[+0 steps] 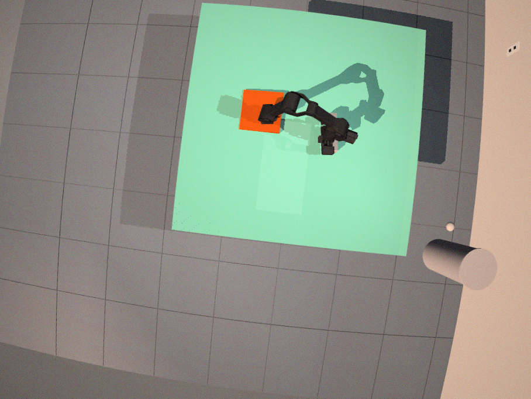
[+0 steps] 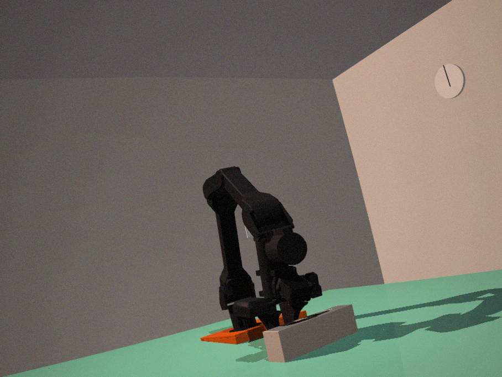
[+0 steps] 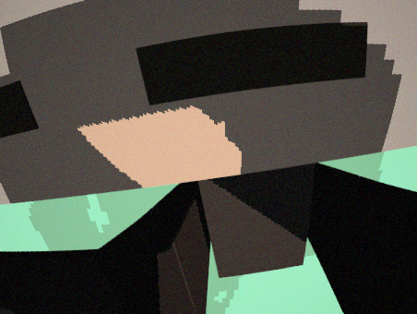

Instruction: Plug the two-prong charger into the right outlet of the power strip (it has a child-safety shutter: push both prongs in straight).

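Right now my gripper tip is 20 mm short of the two-prong charger and 10 mm below it.
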